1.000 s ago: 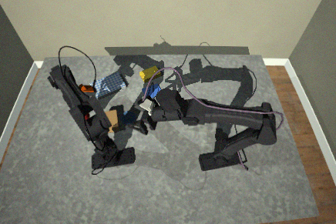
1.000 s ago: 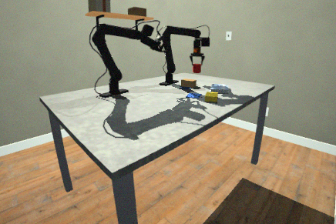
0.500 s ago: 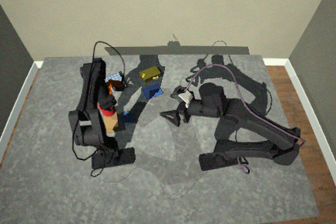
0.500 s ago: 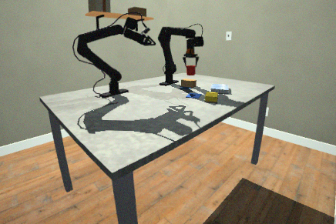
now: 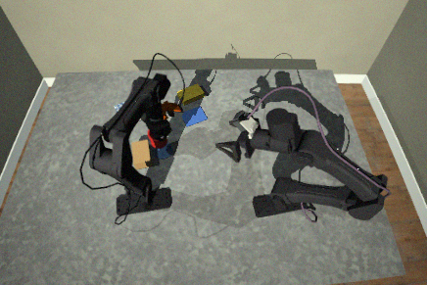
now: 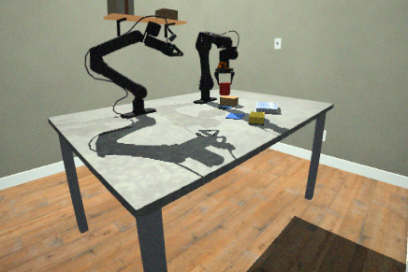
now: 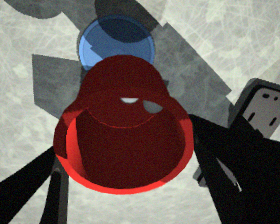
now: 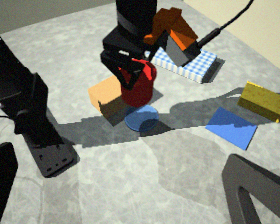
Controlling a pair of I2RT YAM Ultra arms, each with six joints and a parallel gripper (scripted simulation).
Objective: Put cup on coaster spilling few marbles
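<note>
Right now the tan block is 120 mm below my left hand, 80 mm to the left of it and 30 mm behind it. Round my left hand: blue square 180 mm ahead, 140 mm below, 120 mm to the right; red cup 30 mm below.
</note>
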